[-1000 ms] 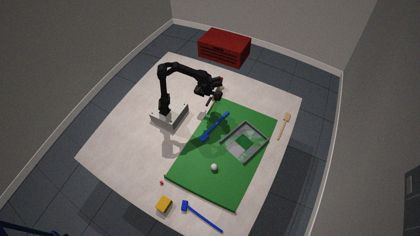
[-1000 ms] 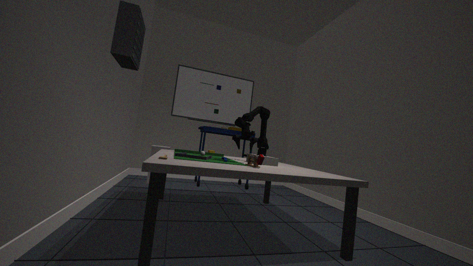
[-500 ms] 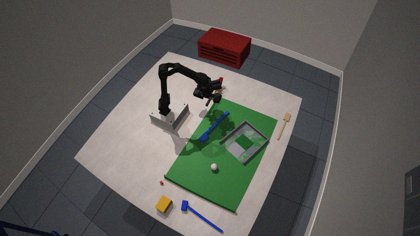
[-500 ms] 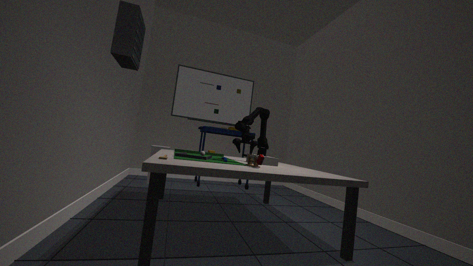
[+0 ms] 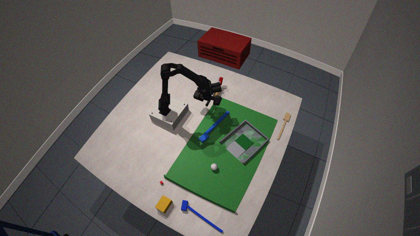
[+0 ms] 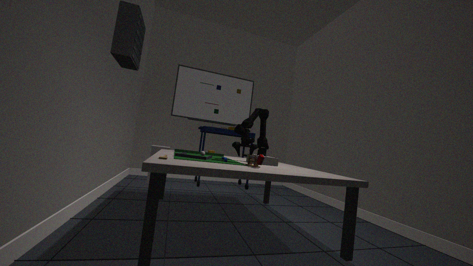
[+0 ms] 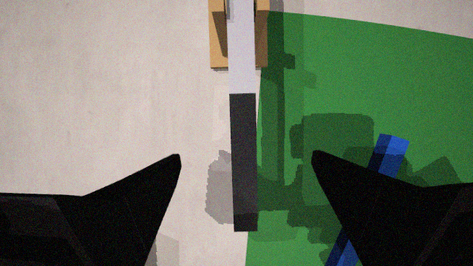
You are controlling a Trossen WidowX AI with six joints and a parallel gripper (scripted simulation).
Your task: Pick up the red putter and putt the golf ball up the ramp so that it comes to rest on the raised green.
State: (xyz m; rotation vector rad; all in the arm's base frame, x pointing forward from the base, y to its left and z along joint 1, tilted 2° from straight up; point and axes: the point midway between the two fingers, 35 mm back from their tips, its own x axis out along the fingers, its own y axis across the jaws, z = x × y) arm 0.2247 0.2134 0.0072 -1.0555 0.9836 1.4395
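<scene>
My gripper tip is now 11 cm to the right of the red putter, 2 cm past it and 1 cm below it. The rest, counted from my gripper tip: green mat (26 cm ahead, 24 cm to the right, 5 cm below); then white golf ball (40 cm to the right, 26 cm ahead, 3 cm below); then wooden stand (13 cm to the left, 2 cm behind, 1 cm below).
</scene>
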